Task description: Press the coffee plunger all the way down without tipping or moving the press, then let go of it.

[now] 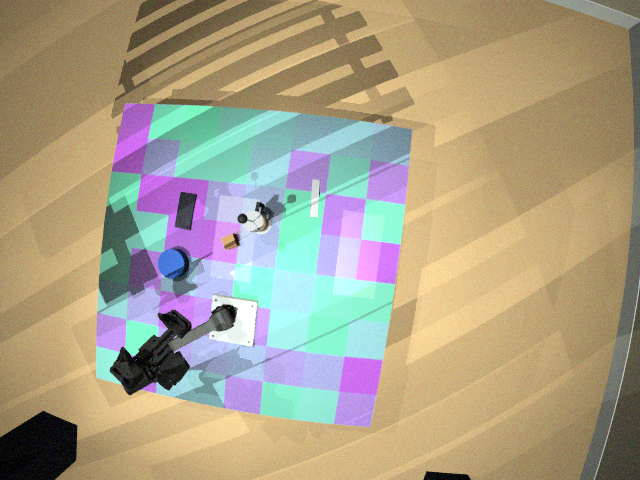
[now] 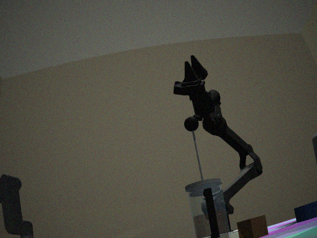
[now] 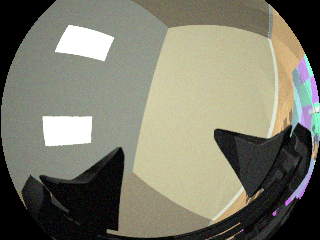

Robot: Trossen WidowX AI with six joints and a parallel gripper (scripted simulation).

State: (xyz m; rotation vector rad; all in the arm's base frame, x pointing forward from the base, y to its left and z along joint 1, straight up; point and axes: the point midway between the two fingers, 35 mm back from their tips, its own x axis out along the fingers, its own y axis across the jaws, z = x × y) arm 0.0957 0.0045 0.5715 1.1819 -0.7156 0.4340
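Right now my gripper tip is 49 cm above the coffee press, 27 cm short of it and 5 cm to the left of it. Also, from my gripper tip: black slab: 62 cm below, 28 cm to the left, 24 cm ahead; then blue cylinder: 60 cm below, 27 cm to the left, 2 cm ahead; then orange block: 60 cm below, 16 cm ahead, 5 cm to the left.
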